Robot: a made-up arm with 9 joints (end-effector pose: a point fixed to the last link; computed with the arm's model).
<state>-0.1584 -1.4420 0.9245 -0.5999 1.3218 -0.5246 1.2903 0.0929 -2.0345</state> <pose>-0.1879 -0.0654 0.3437 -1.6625 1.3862 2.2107</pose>
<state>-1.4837 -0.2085 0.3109 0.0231 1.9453 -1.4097 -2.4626 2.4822 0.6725</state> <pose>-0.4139 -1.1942 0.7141 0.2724 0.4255 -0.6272</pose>
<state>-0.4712 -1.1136 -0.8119 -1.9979 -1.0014 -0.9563 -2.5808 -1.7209 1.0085</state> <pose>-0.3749 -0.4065 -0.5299 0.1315 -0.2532 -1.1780</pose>
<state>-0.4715 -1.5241 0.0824 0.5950 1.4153 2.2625 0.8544 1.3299 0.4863</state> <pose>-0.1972 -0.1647 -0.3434 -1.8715 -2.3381 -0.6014</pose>
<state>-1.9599 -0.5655 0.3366 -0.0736 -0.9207 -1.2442 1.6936 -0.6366 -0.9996</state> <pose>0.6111 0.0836 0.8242 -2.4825 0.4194 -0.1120</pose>
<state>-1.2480 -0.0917 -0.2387 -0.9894 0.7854 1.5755 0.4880 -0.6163 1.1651</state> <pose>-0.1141 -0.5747 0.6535 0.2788 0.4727 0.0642</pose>
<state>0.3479 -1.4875 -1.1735 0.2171 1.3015 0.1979 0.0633 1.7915 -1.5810</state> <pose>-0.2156 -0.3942 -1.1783 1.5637 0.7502 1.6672</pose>
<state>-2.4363 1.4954 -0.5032 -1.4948 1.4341 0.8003 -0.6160 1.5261 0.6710</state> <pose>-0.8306 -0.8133 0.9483 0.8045 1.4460 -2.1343</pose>
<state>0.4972 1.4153 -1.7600 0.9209 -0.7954 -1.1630 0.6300 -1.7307 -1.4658</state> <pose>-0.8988 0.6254 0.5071 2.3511 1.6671 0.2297</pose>
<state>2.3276 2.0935 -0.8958 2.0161 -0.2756 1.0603 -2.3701 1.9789 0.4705</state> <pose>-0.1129 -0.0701 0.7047 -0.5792 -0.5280 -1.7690</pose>
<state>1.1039 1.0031 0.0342 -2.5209 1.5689 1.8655 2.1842 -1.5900 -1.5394</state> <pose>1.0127 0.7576 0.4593 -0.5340 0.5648 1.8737</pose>
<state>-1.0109 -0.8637 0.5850 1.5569 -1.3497 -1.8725 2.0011 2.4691 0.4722</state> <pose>-0.8655 0.2171 1.1611 -0.5354 -0.4994 -1.8864</pose>
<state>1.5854 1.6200 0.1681 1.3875 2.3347 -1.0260 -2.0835 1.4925 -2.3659</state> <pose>0.3736 -0.0857 -0.7880 0.3163 -0.8384 -0.5730</pose>
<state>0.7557 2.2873 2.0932 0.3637 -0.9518 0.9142 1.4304 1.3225 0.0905</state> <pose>0.0920 -0.4469 -0.1772 0.9566 1.1551 0.3022</pose>
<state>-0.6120 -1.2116 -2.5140 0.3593 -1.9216 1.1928 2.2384 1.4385 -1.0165</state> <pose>-0.2882 0.8454 -0.2768 0.2941 -0.7834 -2.4585</pose>
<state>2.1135 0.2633 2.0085 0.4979 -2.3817 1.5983 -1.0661 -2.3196 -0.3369</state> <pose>0.6544 -0.8857 -0.4393 -0.2197 2.9426 0.5930</pose>
